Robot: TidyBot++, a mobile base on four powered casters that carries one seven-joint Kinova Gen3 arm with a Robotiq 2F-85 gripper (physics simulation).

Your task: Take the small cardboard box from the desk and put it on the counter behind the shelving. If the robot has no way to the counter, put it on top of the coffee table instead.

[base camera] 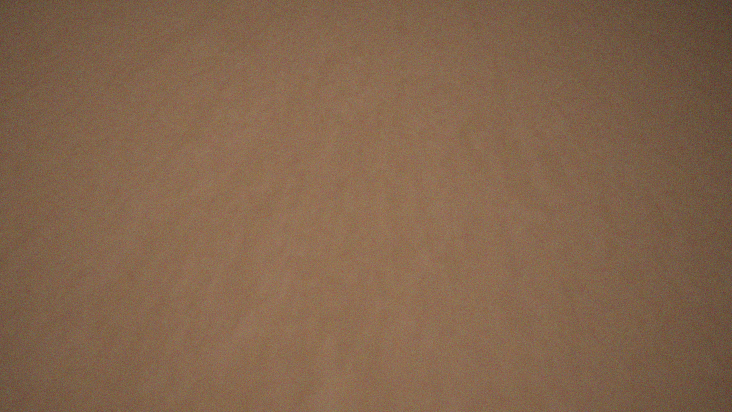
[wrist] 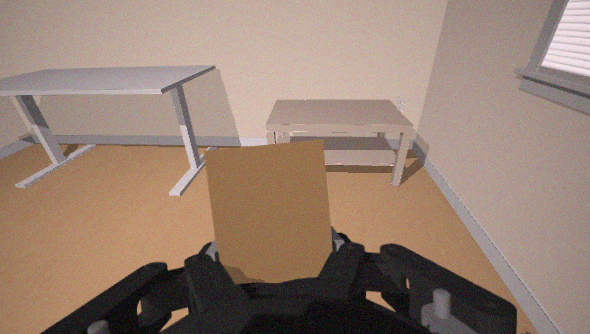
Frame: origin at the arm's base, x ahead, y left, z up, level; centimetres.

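Where they show: gripper, fingertip midpoint: [wrist: 276, 244].
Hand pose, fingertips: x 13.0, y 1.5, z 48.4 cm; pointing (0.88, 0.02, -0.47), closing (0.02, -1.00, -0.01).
After its pixels a point has its place.
In the wrist view, my gripper [wrist: 276, 244] {y 1.5, x 13.0, z 48.5 cm} is shut on the small cardboard box [wrist: 270, 205] {y 1.5, x 11.4, z 53.1 cm}, a plain brown box held upright between the two black fingers. Beyond it, a low coffee table [wrist: 340, 112] {y -42.2, x 164.2, z 5.3 cm} with a lower shelf stands against the back wall, right of the middle; the box hides its lower left part. A desk [wrist: 115, 80] {y 99.8, x 165.5, z 32.3 cm} with a grey top and metal legs stands at the left along the same wall. The counter and the shelving do not show in either view.
The brown floor [base camera: 365, 214] {y 0.3, x 48.0, z -39.7 cm} [wrist: 120, 220] {y 99.2, x 118.7, z -39.7 cm} shows in both views. The right wall [wrist: 490, 150] {y -103.1, x 101.2, z 4.6 cm} with a grey baseboard runs from the corner beside the coffee table toward me. A window [wrist: 570, 45] {y -99.8, x 84.3, z 53.7 cm} with blinds and a grey sill is at the upper right.
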